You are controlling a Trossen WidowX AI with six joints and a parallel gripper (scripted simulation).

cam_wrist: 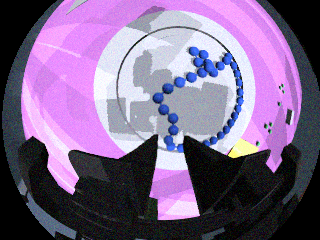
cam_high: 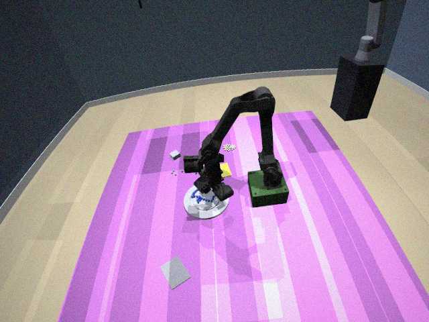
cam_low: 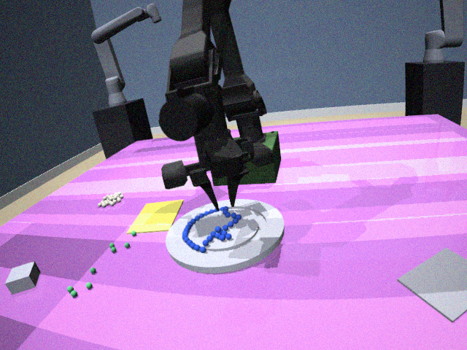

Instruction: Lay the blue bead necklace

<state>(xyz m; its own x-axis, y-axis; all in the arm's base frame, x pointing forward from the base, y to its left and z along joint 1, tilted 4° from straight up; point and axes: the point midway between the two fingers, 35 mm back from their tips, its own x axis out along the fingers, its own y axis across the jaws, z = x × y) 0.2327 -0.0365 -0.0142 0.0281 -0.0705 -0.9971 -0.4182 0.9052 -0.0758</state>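
My gripper tip is now 5 cm short of the round white bead board, 1 cm to the right of it and 1 cm above it. The rest, counted from my gripper tip: yellow sheet: 15 cm to the right, 2 cm below, 2 cm behind; then grey tile: 31 cm to the left, 19 cm ahead, 2 cm below; then cube: 32 cm to the right, 20 cm ahead, 1 cm below.
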